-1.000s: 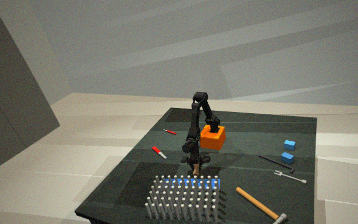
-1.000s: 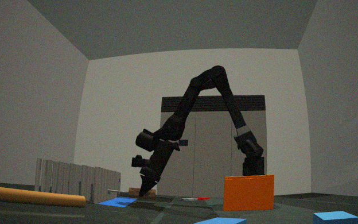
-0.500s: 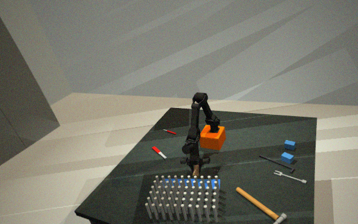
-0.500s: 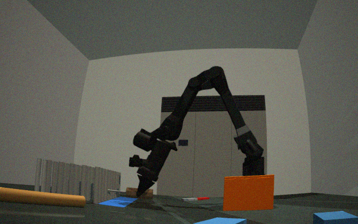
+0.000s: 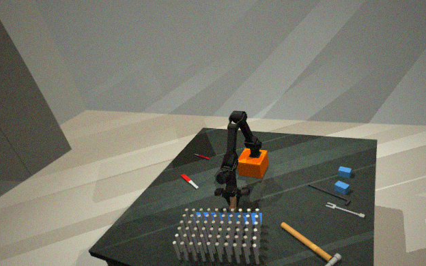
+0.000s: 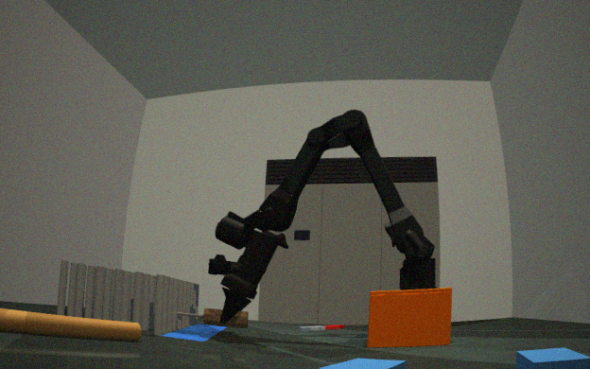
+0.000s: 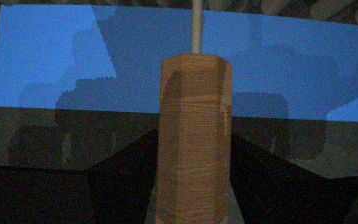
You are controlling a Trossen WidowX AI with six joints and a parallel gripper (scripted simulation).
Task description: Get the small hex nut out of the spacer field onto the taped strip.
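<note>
Now: the blue taped strip 6 cm ahead of my gripper tip, 3 cm to the right of it and 3 cm below it. Round my gripper tip: fork tool 14 cm behind, 53 cm to the left, 2 cm below.
</note>
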